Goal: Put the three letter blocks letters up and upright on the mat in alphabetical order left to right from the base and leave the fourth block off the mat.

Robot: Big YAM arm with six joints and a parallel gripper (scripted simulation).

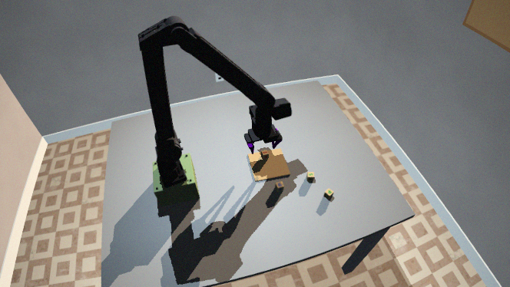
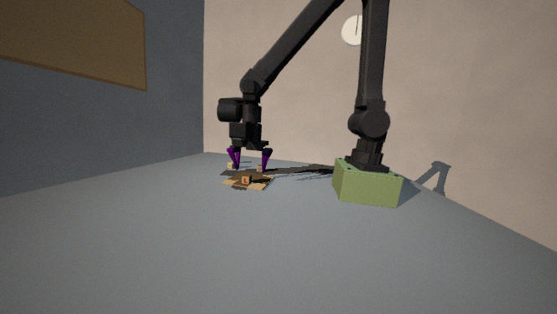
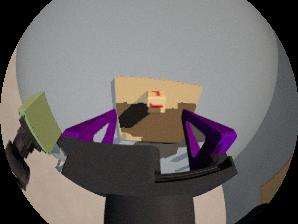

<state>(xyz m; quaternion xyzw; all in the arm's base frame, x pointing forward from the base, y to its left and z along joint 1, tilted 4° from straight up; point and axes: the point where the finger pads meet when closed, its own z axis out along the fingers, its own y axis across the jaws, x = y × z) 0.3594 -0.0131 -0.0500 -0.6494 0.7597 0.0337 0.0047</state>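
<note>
My gripper is now 280 mm to the left of the block, 130 mm short of it and 40 mm above it. From my hand the other things lie so: tan mat: 50 mm below, 40 mm to the right.
</note>
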